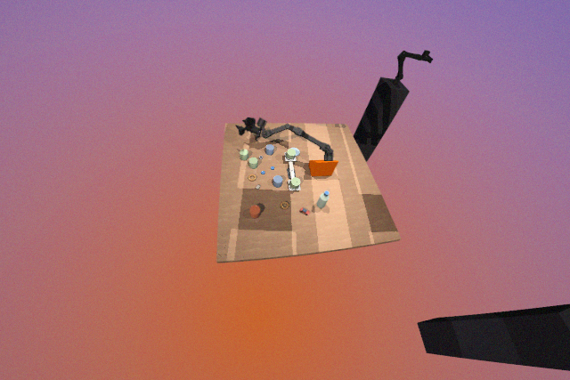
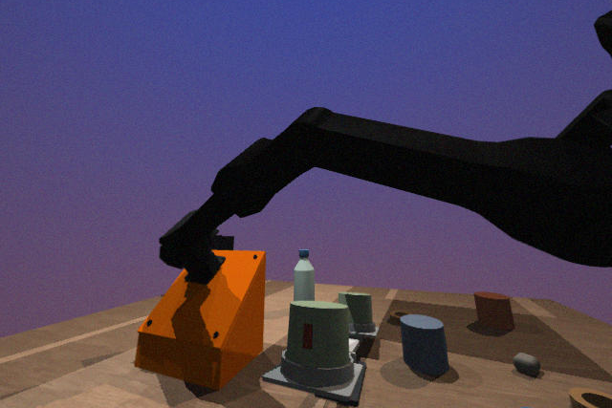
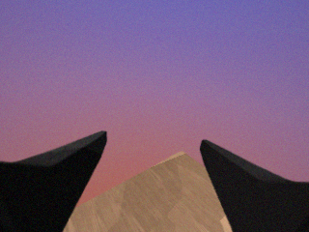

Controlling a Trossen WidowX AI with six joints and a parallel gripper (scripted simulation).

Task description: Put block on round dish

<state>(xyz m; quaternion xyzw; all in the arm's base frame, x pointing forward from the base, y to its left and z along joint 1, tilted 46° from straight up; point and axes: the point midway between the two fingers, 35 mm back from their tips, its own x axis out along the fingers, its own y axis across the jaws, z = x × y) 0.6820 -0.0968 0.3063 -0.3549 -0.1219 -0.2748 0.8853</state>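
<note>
Now: the grey block 440 mm behind my gripper tip, 460 mm to the left of it and 200 mm below it. Round my gripper tip: balance beam 430 mm behind, 330 mm to the left, 200 mm below; then grey pebble 160 mm behind, 470 mm to the left, 230 mm below; then cup 430 mm behind, 190 mm to the left, 130 mm below.
</note>
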